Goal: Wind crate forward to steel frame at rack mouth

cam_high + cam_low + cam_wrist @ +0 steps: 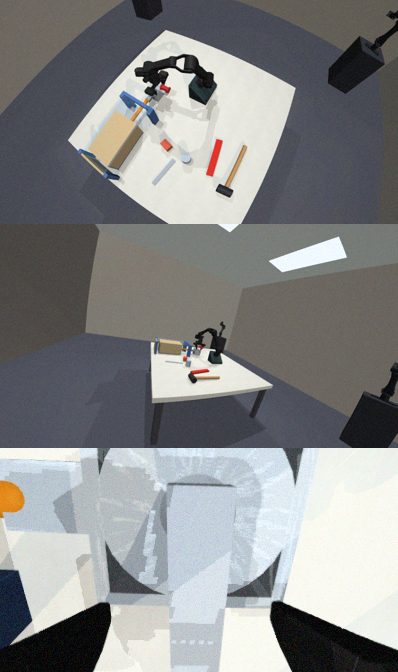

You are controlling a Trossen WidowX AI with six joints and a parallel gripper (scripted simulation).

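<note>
Now: the winch handle 2 cm to the left of my gripper tip and 1 cm above it. Round my gripper tip: grey winch 2 cm behind, 5 cm to the right, 6 cm below; blue frame post 16 cm ahead, 5 cm to the right, 2 cm above; red knob 5 cm to the left, 4 cm above.
</note>
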